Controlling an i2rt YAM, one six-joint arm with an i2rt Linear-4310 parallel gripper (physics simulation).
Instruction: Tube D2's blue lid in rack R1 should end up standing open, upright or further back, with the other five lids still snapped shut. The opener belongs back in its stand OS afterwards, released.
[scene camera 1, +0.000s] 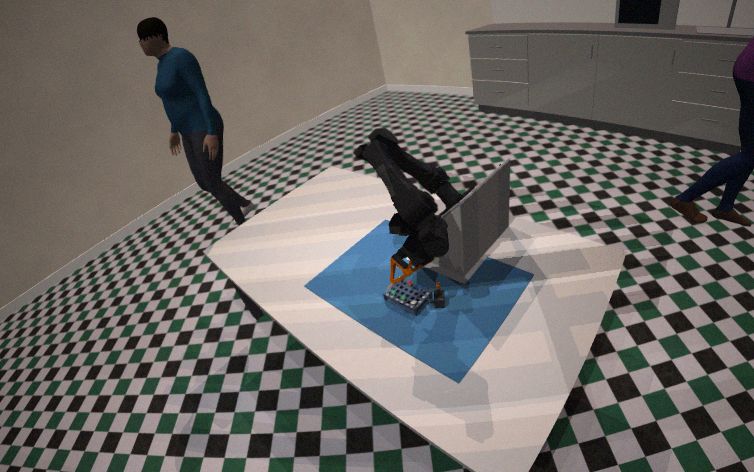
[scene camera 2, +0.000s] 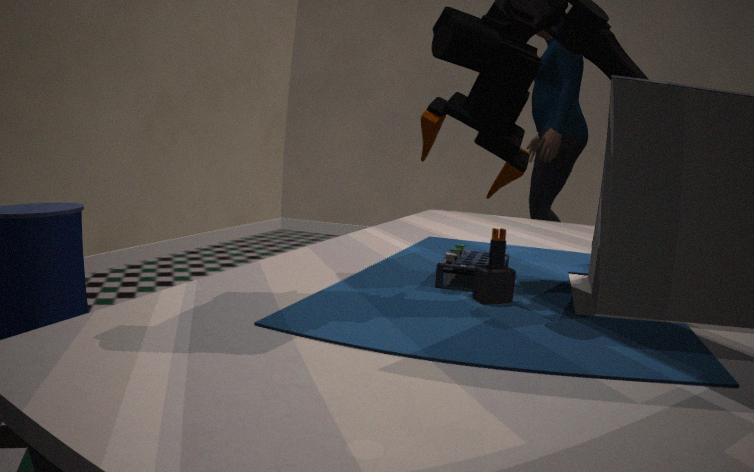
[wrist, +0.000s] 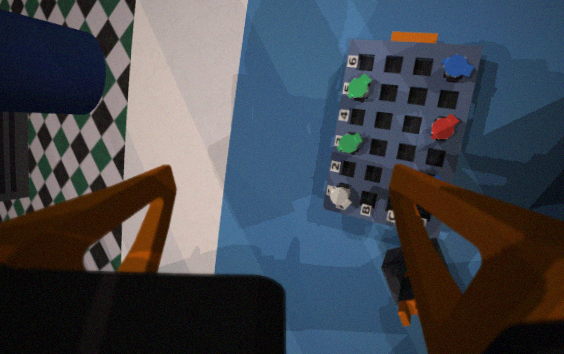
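Where they show: gripper, fingertip midpoint: (scene camera 1: 400, 277) (scene camera 2: 456, 177) (wrist: 282, 176); arm's base, origin of the base link: (scene camera 1: 456, 203) (scene camera 2: 700, 201).
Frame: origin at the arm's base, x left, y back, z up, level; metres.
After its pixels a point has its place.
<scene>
Rack R1 (scene camera 1: 398, 303) @[x 0.061, y -0.372, z -0.141 m] (scene camera 2: 462, 271) @[x 0.124, y -0.341, z -0.121 m] (wrist: 375, 48) @[x 0.016, y -0.369, z -0.113 m] stands on the blue mat. Tube D2's blue lid (wrist: 437, 178) @[x 0.087, y -0.303, z -0.101 m] is mostly hidden behind the right finger in the wrist view; its state cannot be told. The other lids lie low on their tubes: white A1 (wrist: 340, 197) @[x 0.122, y -0.358, z -0.101 m], green A3 (wrist: 349, 143) @[x 0.083, y -0.364, z -0.101 m], green A5 (wrist: 359, 87) @[x 0.045, y -0.369, z -0.101 m], red D4 (wrist: 444, 127) @[x 0.055, y -0.310, z -0.101 m] and blue D6 (wrist: 457, 66) @[x 0.018, y -0.315, z -0.101 m]. The opener (scene camera 2: 498, 253) @[x 0.164, y -0.287, z -0.086 m] (wrist: 407, 311) @[x 0.161, y -0.293, z -0.064 m] stands upright in stand OS (scene camera 1: 439, 300) @[x 0.174, y -0.303, z -0.108 m] (scene camera 2: 494, 286) @[x 0.176, y -0.285, z -0.122 m] beside the rack. My gripper (scene camera 2: 456, 178) @[x 0.096, y -0.367, z -0.006 m] (wrist: 282, 176) @[x 0.096, y -0.367, z -0.006 m] is open and empty, above the rack and the opener.
A tall grey panel (scene camera 1: 483, 222) @[x 0.137, y -0.030, z -0.006 m] (scene camera 2: 678, 200) @[x 0.140, y -0.064, z -0.001 m] stands by the mat (scene camera 1: 356, 272) @[x -0.163, y -0.366, z -0.143 m] (scene camera 2: 389, 339) @[x 0.339, y -0.339, z -0.143 m] (wrist: 270, 210) @[x 0.171, y -0.426, z -0.143 m], near the arm. A dark blue drum (scene camera 2: 38, 267) (wrist: 50, 65) stands beyond the table (scene camera 1: 311, 311) @[x -0.142, y -0.580, z -0.146 m]. One person (scene camera 1: 180, 94) is beyond the table.
</scene>
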